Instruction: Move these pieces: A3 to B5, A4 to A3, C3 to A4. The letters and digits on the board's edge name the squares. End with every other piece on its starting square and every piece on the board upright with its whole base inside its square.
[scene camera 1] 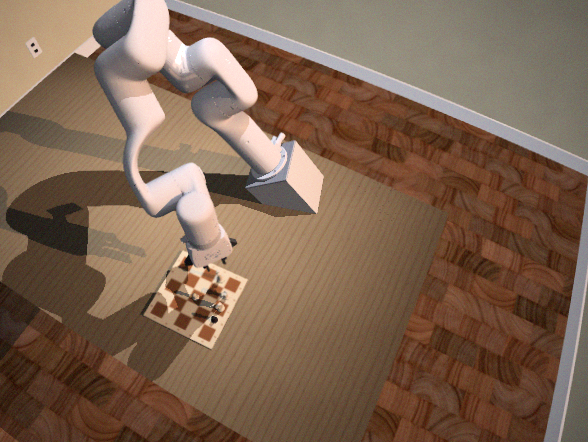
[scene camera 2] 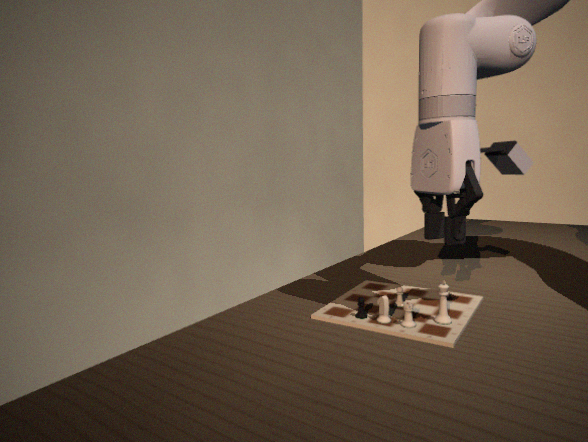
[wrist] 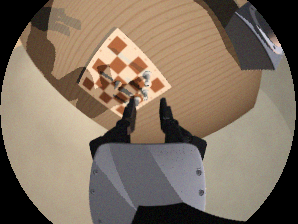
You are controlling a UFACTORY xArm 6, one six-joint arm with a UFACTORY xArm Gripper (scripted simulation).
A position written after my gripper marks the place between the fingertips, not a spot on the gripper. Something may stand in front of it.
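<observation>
My gripper (scene camera 2: 444,241) is visible, also in the wrist view (wrist: 147,105). I further see a chessboard (scene camera 2: 461,307), which appears in scene camera 1 (scene camera 1: 173,306) and in the wrist view (wrist: 118,59) too.
</observation>
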